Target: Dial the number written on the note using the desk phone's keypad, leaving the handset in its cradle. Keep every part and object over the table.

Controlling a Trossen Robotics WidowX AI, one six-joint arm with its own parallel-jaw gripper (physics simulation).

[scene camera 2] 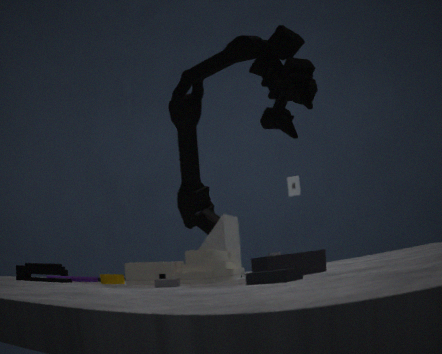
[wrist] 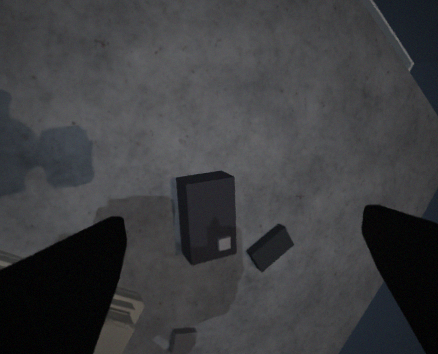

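Where they show: gripper, fingertip midpoint: [scene camera 2: 303, 123] [wrist: 244, 224]; arm's base, link origin: [scene camera 2: 220, 230].
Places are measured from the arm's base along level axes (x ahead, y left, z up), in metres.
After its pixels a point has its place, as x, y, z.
Note:
My gripper [scene camera 2: 303, 121] {0.287, 0.290, 0.156} [wrist: 244, 224] {0.287, 0.290, 0.156} is open and empty, high above the table, with its dark fingers wide apart. In the wrist view a dark box [wrist: 210, 215] {0.422, 0.267, -0.091} lies below, between the fingertips in the picture, with a small pale square [wrist: 224, 244] {0.457, 0.245, -0.086} on its top. The box [scene camera 2: 310, 262] {0.440, 0.297, -0.108} also shows right of the arm's base in the scene view. A low black stepped object [scene camera 2: 44, 268] {0.447, -0.241, -0.098} lies at the far left of the table. No keypad digits, handset or written note can be made out, and I cannot tell which object is the phone.
A small dark block [scene camera 2: 274, 277] {0.575, 0.271, -0.119} [wrist: 272, 248] {0.549, 0.267, -0.111} lies beside the dark box. A small grey block [scene camera 2: 167, 283] {0.522, 0.102, -0.121} [wrist: 183, 340] {0.503, 0.099, -0.114} lies before a beige block [scene camera 2: 145, 273] {0.427, 0.010, -0.105}. A yellow block [scene camera 2: 112, 279] {0.406, -0.081, -0.117} and a purple strip [scene camera 2: 80, 278] {0.341, -0.222, -0.119} lie left. Table edges show at the wrist view's right.

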